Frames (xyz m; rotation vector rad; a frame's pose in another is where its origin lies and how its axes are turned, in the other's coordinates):
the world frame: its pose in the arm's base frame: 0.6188 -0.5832 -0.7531 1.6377 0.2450 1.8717
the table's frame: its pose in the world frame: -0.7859 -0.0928 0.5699 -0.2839 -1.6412 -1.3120
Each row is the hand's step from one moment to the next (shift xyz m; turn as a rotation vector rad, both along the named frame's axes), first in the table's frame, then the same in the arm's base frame.
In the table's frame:
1: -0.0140 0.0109 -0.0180 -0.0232 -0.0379 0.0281
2: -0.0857 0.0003 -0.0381 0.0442 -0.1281 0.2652
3: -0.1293 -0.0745 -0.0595 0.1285 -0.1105 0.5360
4: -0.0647 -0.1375 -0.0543 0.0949 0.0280 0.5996
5: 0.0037 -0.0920 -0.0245 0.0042 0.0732 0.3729
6: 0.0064 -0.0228 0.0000 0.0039 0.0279 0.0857
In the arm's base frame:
1: -0.0038 0.0195 0.0157 -0.0426 -0.0200 -0.0235
2: -0.0671 0.0539 0.0372 -0.0719 -0.2578 -0.1306
3: -0.1332 0.0892 -0.0112 -0.0469 -0.5404 -0.1477
4: -0.1047 0.0765 -0.0961 -0.0300 -0.6069 -0.0075
5: -0.0313 0.0305 -0.0847 -0.0428 -0.3712 0.0695
6: -0.0042 0.0005 -0.0233 -0.0025 -0.0867 0.0246

